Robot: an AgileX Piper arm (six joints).
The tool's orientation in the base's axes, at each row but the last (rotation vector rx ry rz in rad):
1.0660, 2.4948, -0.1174
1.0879, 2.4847, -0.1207
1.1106, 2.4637, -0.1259
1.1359, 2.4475, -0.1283
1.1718, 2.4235, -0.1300
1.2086, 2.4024, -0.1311
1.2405, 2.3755, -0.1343
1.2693, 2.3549, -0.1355
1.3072, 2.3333, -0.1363
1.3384, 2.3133, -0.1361
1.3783, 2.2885, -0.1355
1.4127, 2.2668, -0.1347
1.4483, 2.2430, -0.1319
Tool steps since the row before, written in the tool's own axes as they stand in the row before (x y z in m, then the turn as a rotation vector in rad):
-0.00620, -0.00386, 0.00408, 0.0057, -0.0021, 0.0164
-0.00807, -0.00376, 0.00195, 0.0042, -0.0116, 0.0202
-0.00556, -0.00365, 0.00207, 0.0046, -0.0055, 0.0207
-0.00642, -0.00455, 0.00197, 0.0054, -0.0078, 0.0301
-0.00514, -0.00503, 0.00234, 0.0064, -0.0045, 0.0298
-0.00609, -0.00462, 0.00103, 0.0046, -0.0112, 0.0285
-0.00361, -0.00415, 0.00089, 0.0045, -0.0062, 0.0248
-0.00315, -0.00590, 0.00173, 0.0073, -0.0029, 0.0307
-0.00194, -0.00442, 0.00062, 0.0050, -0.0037, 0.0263
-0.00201, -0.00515, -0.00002, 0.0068, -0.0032, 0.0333
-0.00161, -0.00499, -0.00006, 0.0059, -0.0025, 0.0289
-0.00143, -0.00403, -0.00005, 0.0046, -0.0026, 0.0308
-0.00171, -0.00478, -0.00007, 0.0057, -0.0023, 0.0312
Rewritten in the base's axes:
0.00251, -0.00784, -0.00148, 0.0007, -0.0016, -0.0174
0.00284, -0.00857, 0.00123, -0.0039, -0.0101, -0.0211
0.00130, -0.00684, 0.00014, 0.0005, -0.0058, -0.0211
0.00094, -0.00804, 0.00051, 0.0016, -0.0092, -0.0301
-0.00024, -0.00755, -0.00043, 0.0035, -0.0063, -0.0300
-0.00011, -0.00762, 0.00117, -0.0013, -0.0114, -0.0288
-0.00123, -0.00543, 0.00028, 0.0015, -0.0074, -0.0248
-0.00271, -0.00629, -0.00091, 0.0049, -0.0051, -0.0309
-0.00259, -0.00411, -0.00030, 0.0037, -0.0060, -0.0261
-0.00350, -0.00428, 0.00017, 0.0058, -0.0065, -0.0330
-0.00367, -0.00375, 0.00001, 0.0052, -0.0055, -0.0286
-0.00300, -0.00305, 0.00003, 0.0063, -0.0072, -0.0297
-0.00367, -0.00351, 0.00000, 0.0063, -0.0063, -0.0305

